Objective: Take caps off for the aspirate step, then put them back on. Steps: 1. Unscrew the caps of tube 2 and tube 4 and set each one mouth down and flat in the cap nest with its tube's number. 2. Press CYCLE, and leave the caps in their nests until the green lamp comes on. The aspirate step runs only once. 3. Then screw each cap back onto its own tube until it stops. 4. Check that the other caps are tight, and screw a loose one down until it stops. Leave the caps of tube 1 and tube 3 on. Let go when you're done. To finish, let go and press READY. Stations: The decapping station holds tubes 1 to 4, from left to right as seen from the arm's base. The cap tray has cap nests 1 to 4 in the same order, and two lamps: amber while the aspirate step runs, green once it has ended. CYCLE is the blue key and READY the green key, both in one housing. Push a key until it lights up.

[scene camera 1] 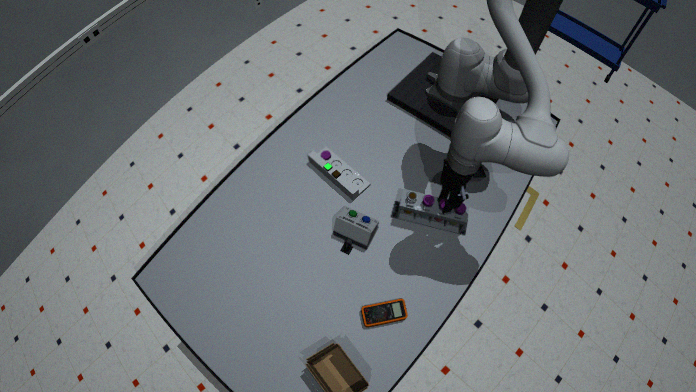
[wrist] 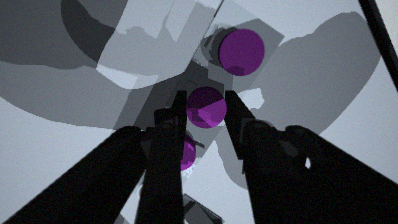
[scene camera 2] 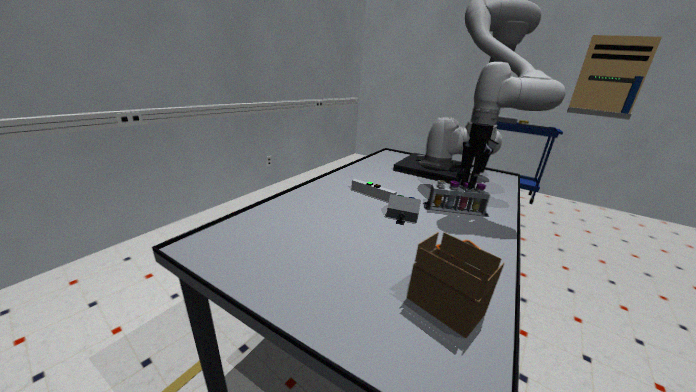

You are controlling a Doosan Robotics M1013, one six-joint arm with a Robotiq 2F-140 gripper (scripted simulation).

Labels:
my gripper: scene camera 1; wrist 205, 105; scene camera 2
same spot on my gripper: point(scene camera 2: 480, 162) = point(scene camera 1: 453, 201)

